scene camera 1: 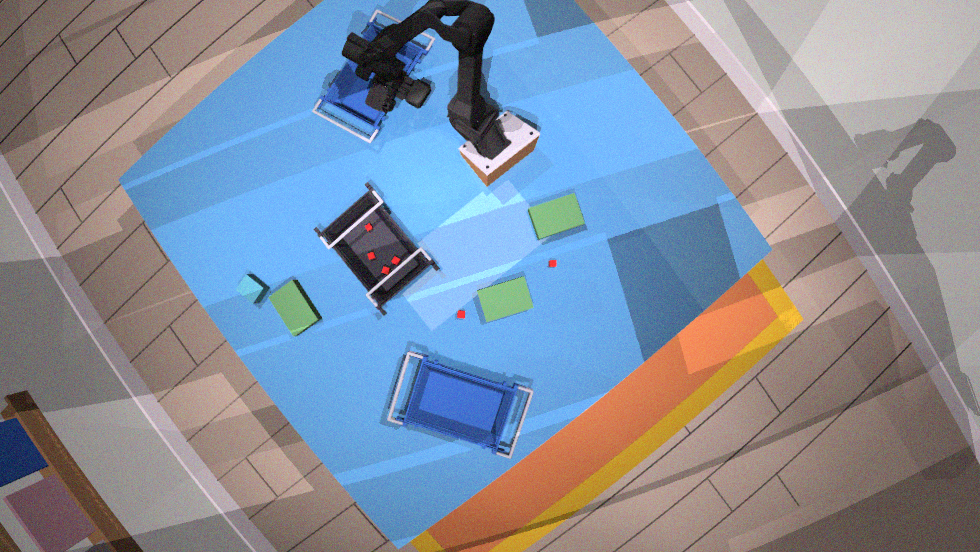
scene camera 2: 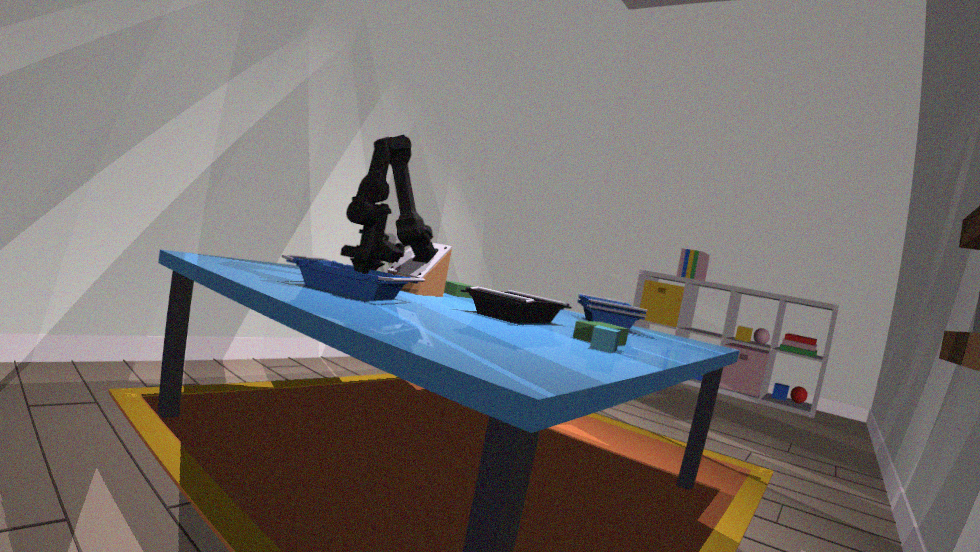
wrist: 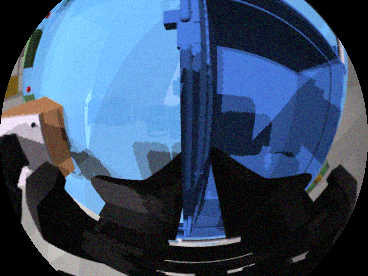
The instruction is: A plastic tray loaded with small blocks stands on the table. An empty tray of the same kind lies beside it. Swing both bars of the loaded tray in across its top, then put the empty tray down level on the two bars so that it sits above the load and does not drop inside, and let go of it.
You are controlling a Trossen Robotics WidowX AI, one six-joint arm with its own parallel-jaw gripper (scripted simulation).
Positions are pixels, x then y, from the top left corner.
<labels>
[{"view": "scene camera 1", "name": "gripper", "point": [398, 91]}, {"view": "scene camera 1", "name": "blue plastic tray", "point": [348, 92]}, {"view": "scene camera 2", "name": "gripper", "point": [363, 287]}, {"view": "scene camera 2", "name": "blue plastic tray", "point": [322, 273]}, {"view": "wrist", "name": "gripper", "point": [200, 151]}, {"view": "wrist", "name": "blue plastic tray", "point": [264, 89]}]
</labels>
